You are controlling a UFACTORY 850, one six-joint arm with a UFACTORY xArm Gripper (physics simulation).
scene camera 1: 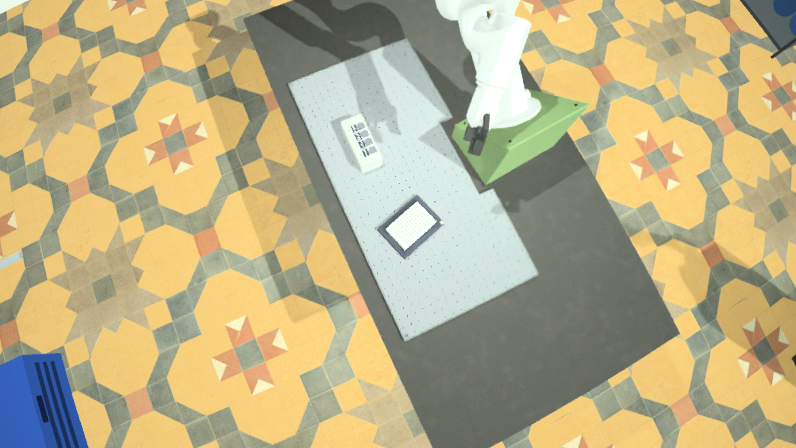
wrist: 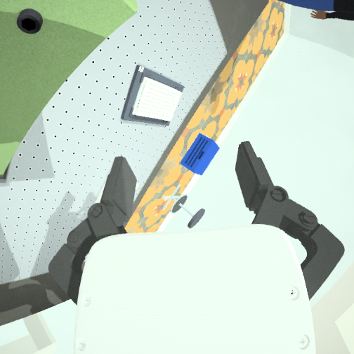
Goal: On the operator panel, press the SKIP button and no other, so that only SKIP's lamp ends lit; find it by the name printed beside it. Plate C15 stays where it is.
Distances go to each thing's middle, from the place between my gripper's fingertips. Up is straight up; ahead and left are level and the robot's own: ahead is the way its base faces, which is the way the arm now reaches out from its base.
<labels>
The white plate (scene camera 1: 411,225) lies 190 mm ahead of my hand, 70 mm to the left of it and 240 mm below it. From my hand the other things lie so: white operator panel (scene camera 1: 366,161) 210 mm ahead, 230 mm to the right, 230 mm below.
</labels>
